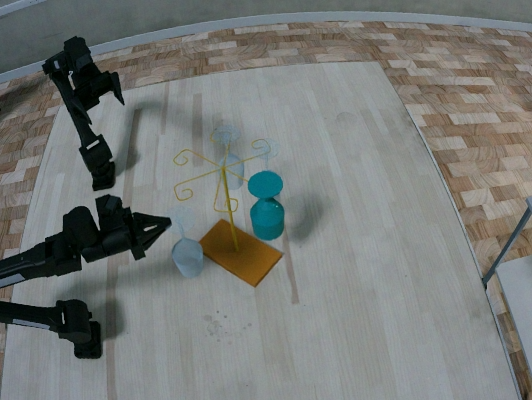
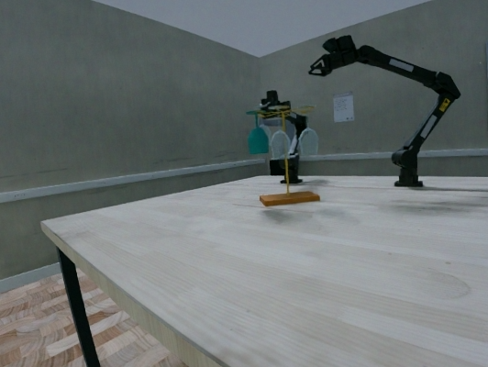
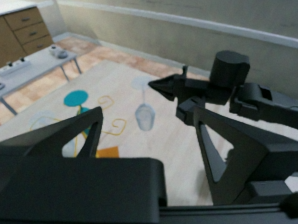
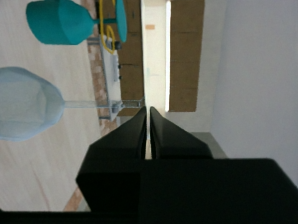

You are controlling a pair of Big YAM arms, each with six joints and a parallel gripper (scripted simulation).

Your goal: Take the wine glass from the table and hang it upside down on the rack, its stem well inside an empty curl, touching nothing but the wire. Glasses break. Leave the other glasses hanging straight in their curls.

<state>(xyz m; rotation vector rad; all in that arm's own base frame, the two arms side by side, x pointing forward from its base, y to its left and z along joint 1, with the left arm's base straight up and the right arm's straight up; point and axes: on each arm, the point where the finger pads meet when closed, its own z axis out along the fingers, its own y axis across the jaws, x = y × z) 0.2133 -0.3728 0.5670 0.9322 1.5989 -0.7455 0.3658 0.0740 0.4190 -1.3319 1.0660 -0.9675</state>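
My right hand is 20 mm short of the clear wine glass, 10 mm to the right of it and 80 mm above it. Also, from my right hand: teal glass: 200 mm ahead, 120 mm to the left, 120 mm below; then yellow wire rack: 110 mm ahead, 190 mm to the left, 240 mm below.
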